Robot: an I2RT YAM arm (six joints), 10 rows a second.
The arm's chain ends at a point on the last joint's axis. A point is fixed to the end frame.
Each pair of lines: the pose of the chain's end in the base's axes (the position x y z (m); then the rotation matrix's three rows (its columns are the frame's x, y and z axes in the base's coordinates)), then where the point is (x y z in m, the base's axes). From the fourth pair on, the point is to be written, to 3 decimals.
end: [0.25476 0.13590 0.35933], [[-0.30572 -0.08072 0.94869], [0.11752 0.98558 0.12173], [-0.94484 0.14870 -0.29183]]
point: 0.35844 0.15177 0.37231
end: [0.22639 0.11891 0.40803], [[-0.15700 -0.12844 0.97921], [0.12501 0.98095 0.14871], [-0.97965 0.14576 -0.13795]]
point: 0.32631 0.13702 0.43730
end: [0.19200 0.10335 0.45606], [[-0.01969 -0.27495 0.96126], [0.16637 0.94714 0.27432], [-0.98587 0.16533 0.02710]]
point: 0.28306 0.13153 0.50170
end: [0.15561 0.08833 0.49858], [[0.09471 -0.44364 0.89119], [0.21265 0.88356 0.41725], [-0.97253 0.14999 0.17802]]
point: 0.234 0.128 0.558
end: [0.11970 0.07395 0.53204], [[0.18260 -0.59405 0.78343], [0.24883 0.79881 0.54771], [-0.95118 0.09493 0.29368]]
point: 0.182 0.124 0.601
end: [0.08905 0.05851 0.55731], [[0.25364 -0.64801 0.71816], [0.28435 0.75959 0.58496], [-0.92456 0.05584 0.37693]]
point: 0.142 0.110 0.633
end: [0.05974 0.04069 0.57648], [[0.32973 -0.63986 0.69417], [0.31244 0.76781 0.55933], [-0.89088 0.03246 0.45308]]
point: 0.107 0.089 0.658
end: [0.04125 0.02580 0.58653], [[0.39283 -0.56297 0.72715], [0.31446 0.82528 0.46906], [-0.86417 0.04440 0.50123]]
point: 0.090 0.065 0.672
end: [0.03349 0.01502 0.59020], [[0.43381 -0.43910 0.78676], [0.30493 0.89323 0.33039], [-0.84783 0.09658 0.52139]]
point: 0.087 0.042 0.677
